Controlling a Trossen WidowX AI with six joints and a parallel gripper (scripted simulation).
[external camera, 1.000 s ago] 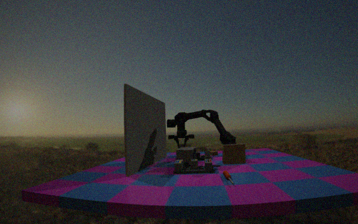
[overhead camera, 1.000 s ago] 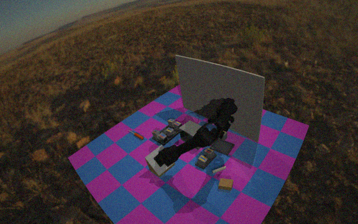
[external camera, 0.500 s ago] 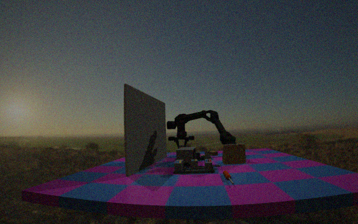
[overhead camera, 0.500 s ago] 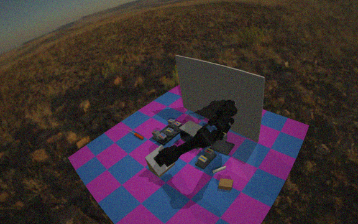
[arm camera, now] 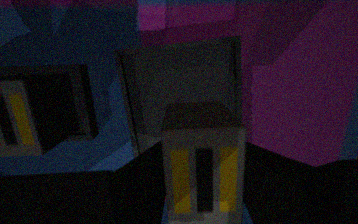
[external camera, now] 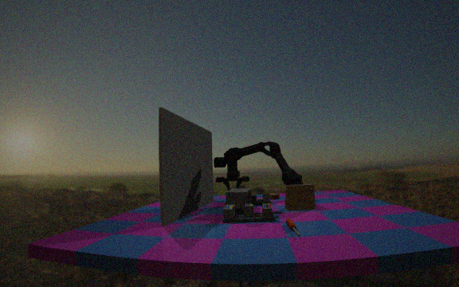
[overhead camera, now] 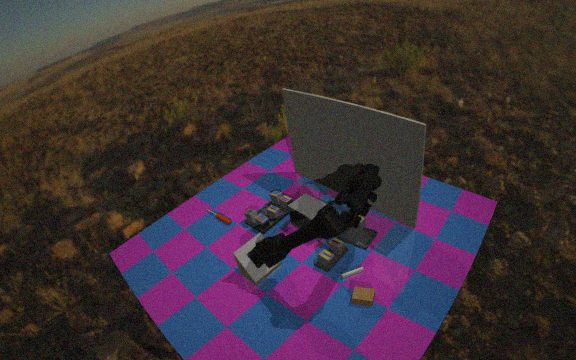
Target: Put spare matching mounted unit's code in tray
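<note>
Right now my gripper tip is 1 cm past the tray and 5 cm above it. Also, from my gripper tip: mounted unit 5 cm behind, 20 cm to the left, 1 cm below; white cable tie bundle 17 cm behind, 9 cm to the right, 5 cm below; tall grey panel 18 cm ahead, 17 cm to the left, 17 cm above.
</note>
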